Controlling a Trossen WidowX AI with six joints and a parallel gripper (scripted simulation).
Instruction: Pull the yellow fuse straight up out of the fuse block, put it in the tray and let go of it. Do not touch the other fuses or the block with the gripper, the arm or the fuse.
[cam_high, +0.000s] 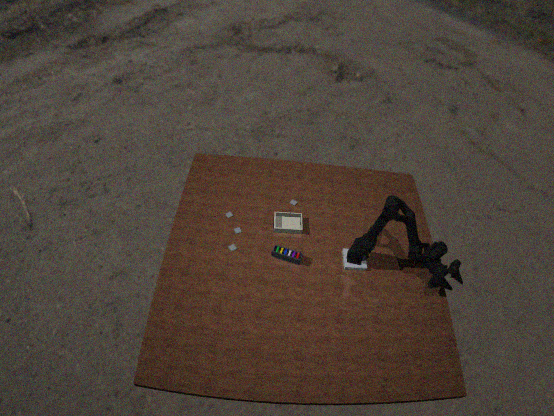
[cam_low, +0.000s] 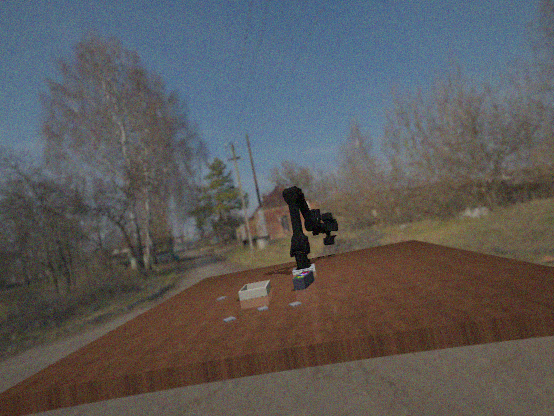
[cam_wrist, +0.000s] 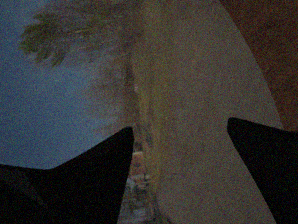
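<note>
My gripper tip is now 78 cm short of the yellow fuse, 6 cm to the left of it and 12 cm above it. From my gripper tip the other things lie so: white tray (79 cm ahead, 25 cm to the right, 14 cm below).
</note>
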